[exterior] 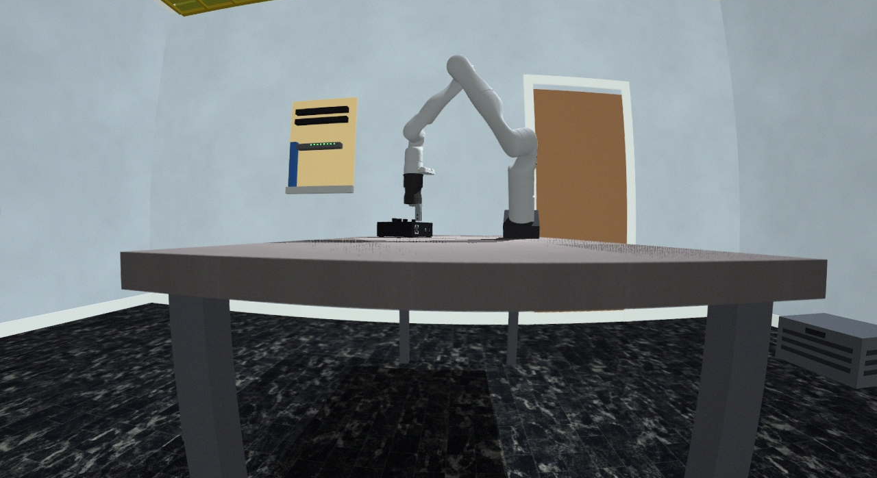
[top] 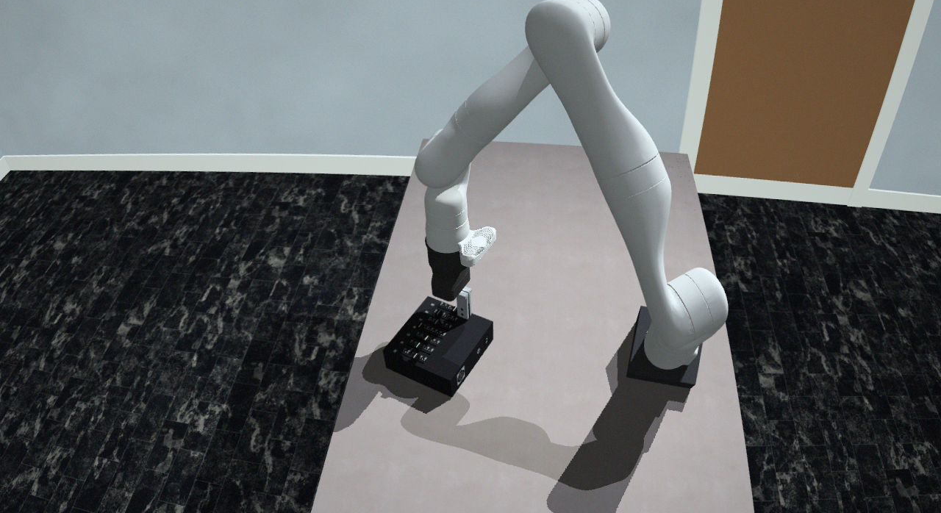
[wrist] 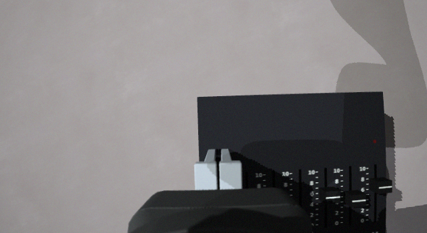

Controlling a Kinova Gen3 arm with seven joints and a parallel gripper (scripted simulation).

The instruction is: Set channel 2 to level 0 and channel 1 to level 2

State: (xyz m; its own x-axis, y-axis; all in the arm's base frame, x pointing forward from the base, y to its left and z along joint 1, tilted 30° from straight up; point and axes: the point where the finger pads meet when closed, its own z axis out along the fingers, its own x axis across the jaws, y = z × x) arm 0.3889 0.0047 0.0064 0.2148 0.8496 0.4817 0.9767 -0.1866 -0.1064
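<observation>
Now: the channel 1 cap 2 cm ahead of my hand and 1 cm below it. The rest, counted from my hand: channel 2 cap (5 cm ahead, 1 cm to the left, 1 cm below); channel 3 cap (4 cm to the left, 4 cm ahead, 1 cm below); channel 4 cap (7 cm ahead, 5 cm to the left, 1 cm below).
</observation>
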